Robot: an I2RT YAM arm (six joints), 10 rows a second.
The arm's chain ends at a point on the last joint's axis. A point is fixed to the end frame.
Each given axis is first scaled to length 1.
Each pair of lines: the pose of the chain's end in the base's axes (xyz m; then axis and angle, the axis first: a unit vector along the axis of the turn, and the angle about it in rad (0 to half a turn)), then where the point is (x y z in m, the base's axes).
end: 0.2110 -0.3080 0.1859 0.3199 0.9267 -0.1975 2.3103
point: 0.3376 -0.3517 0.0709
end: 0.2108 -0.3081 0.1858 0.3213 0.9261 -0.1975 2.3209
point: 0.3362 -0.3519 0.0694
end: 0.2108 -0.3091 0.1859 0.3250 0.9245 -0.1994 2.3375
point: 0.3340 -0.3537 0.0676
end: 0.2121 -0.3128 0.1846 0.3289 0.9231 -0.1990 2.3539
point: 0.3334 -0.3576 0.0644
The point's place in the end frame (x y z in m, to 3 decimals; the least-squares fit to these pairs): 0.012 0.056 0.167
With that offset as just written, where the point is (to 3 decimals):
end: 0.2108 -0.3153 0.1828 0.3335 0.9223 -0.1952 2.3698
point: 0.330 -0.359 0.061
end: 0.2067 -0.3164 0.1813 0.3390 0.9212 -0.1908 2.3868
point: 0.325 -0.360 0.057
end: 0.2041 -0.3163 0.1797 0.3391 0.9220 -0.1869 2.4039
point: 0.320 -0.358 0.053
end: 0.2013 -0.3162 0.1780 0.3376 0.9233 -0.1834 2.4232
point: 0.315 -0.356 0.049
